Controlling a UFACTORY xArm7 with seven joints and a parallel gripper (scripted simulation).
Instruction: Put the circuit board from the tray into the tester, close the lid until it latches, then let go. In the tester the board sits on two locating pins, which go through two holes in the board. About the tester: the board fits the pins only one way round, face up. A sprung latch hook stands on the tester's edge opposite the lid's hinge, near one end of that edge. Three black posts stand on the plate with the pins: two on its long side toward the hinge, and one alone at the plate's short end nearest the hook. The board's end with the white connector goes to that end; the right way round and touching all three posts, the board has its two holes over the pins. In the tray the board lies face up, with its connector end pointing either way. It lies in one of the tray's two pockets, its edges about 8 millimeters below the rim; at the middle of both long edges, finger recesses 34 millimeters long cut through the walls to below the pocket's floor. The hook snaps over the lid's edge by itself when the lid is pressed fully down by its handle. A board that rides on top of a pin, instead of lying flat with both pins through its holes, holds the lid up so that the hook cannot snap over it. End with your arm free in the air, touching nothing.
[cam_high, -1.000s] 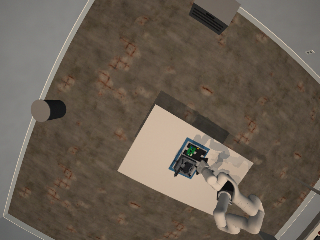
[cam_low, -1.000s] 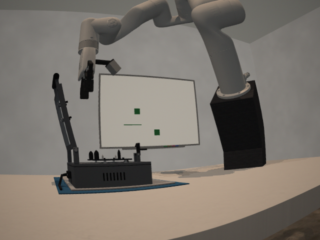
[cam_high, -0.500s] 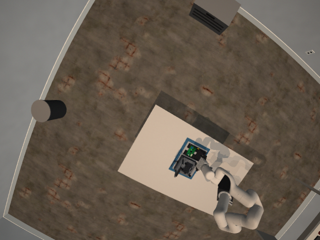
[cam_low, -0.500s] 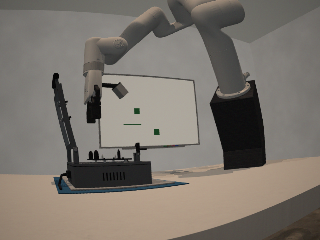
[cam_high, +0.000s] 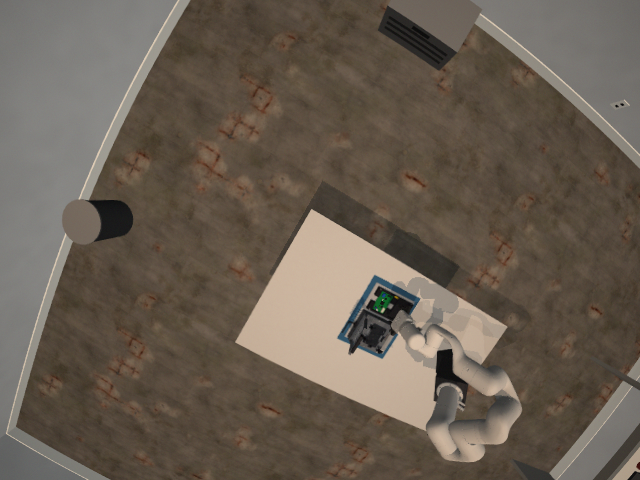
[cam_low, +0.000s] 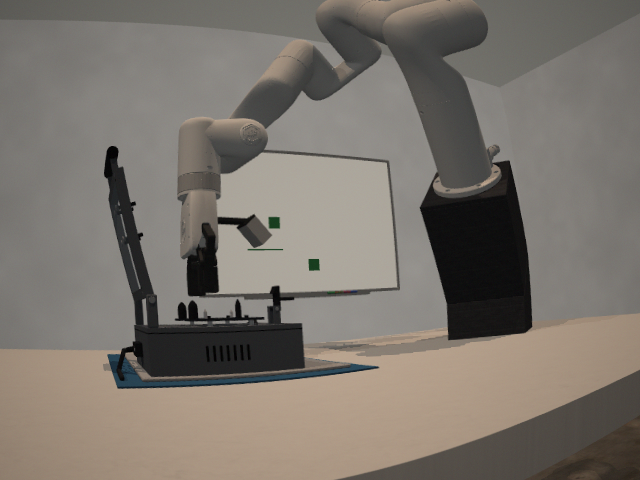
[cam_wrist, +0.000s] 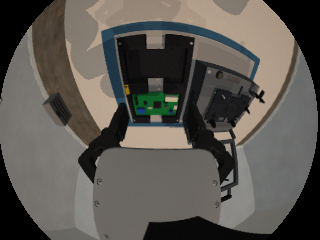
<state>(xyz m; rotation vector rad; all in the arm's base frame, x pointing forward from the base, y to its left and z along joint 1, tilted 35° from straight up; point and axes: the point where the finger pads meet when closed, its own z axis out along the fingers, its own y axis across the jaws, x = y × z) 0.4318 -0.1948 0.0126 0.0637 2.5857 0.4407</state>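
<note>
Right now the green circuit board is 60 mm ahead of my hand and 90 mm below it. Round my hand: lid: 130 mm ahead, 170 mm to the left, 70 mm above; latch hook: 60 mm behind, 220 mm to the left, 30 mm below.
</note>
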